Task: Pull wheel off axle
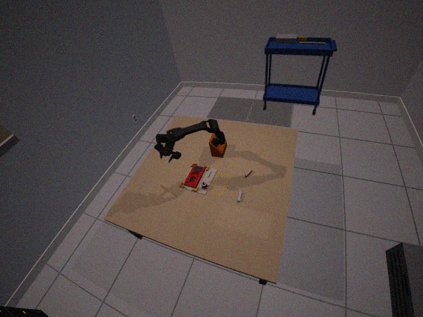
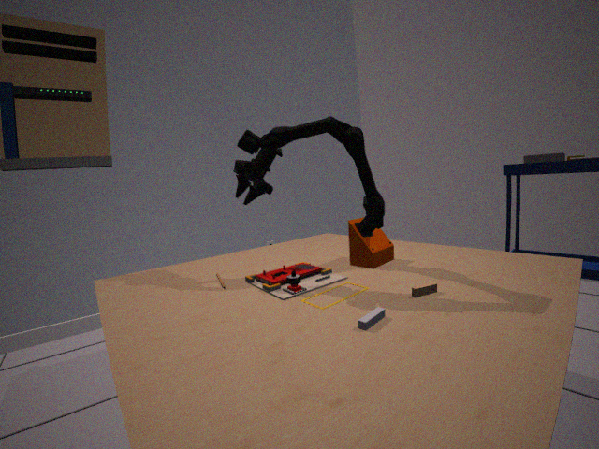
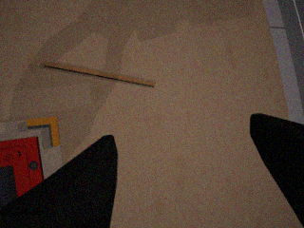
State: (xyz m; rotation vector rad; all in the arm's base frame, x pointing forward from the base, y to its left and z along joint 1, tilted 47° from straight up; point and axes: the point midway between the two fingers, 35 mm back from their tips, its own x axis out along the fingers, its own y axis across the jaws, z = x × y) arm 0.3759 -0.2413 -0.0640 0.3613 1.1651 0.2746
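My gripper tip is now 2 cm past the wheel, 26 cm to the right of it and 23 cm above it. Also, from my gripper tip: grey block: 1 cm behind, 54 cm to the left, 26 cm below; then brown block: 23 cm behind, 55 cm to the left, 26 cm below; then thin stick: 10 cm ahead, 2 cm to the right, 26 cm below.
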